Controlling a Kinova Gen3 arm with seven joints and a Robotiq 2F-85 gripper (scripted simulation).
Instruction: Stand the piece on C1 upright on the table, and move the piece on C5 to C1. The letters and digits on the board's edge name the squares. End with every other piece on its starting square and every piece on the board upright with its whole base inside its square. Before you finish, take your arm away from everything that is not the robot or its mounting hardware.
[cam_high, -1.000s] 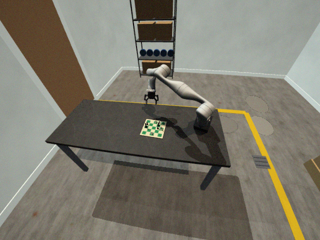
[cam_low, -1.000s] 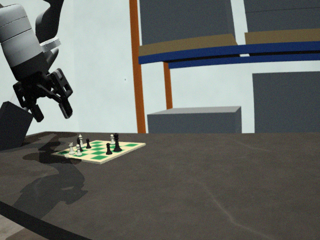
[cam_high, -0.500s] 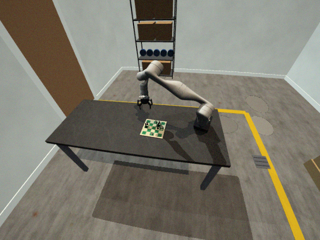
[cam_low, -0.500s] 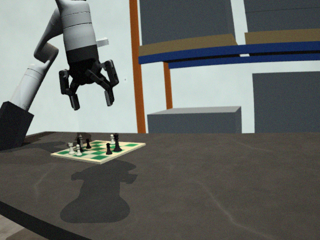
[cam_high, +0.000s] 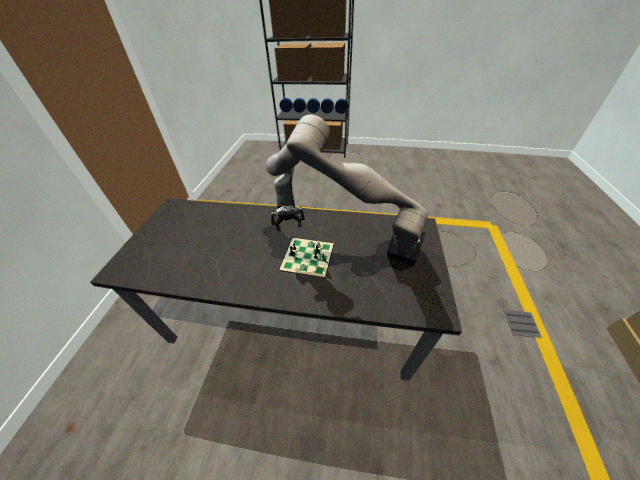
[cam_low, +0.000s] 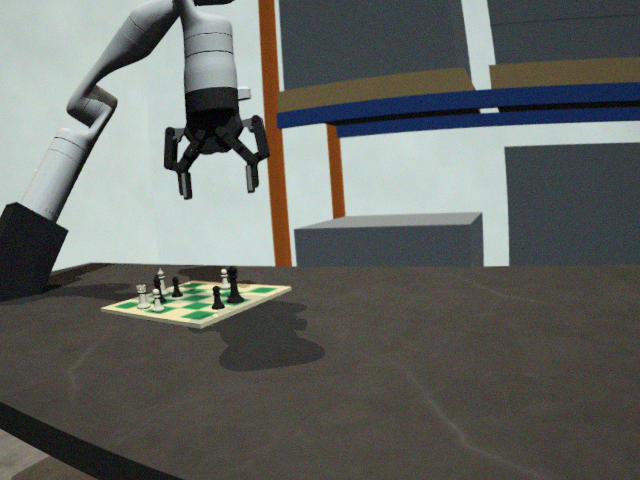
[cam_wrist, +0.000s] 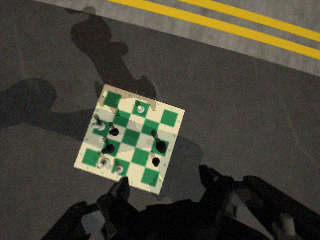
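My gripper is now 130 mm above the tall black piece and 20 mm to the right of it. Round my hand: green-and-cream chessboard: 160 mm below, 80 mm behind, 30 mm to the left; white rook: 140 mm below, 130 mm behind, 40 mm to the right; white bishop: 160 mm behind, 140 mm below, 50 mm to the left.
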